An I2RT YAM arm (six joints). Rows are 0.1 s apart.
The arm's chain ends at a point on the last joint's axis. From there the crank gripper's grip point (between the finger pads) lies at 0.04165 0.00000 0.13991 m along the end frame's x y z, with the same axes.
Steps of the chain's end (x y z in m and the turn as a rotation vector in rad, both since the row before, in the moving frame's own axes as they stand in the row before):
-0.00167 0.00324 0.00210 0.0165 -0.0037 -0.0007
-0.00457 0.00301 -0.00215 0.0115 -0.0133 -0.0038
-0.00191 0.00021 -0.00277 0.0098 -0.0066 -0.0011
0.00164 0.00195 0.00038 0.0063 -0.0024 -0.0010
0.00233 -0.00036 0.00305 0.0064 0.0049 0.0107
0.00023 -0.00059 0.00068 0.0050 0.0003 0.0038
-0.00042 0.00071 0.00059 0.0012 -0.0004 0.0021
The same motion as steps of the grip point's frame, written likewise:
-0.00219 0.00090 0.00223 0.0165 -0.0037 -0.0007
-0.00644 0.00124 -0.00162 0.0115 -0.0133 -0.0038
-0.00284 -0.00121 -0.00251 0.0098 -0.0066 -0.0011
0.00130 0.00103 0.00048 0.0063 -0.0024 -0.0010
0.00302 -0.00081 0.00284 0.0064 0.0049 0.0107
0.00027 -0.00113 0.00067 0.0050 0.0003 0.0038
-0.00048 0.00063 0.00061 0.0012 -0.0004 0.0021

